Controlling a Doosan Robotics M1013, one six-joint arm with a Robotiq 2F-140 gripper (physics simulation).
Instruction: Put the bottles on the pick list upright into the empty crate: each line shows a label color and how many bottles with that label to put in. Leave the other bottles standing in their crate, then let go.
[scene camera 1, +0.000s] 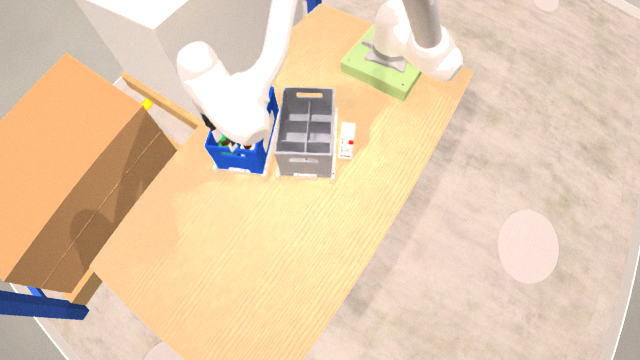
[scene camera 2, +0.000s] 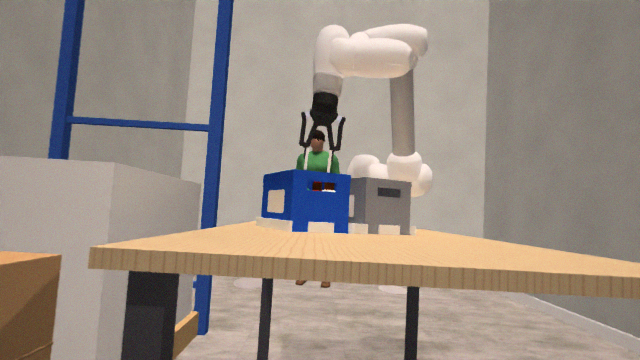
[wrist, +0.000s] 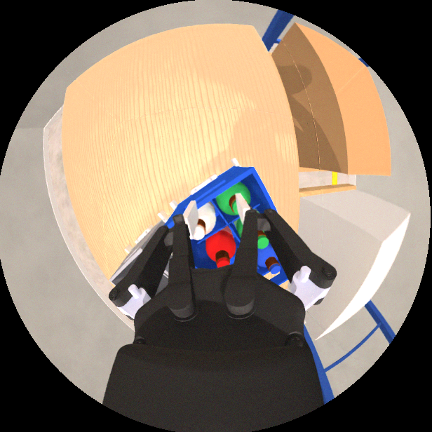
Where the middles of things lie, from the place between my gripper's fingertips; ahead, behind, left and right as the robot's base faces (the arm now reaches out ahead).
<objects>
The red bottle (wrist: 220, 247) lies 13 cm behind my hand, 9 cm below it and 2 cm to the left of it.
</objects>
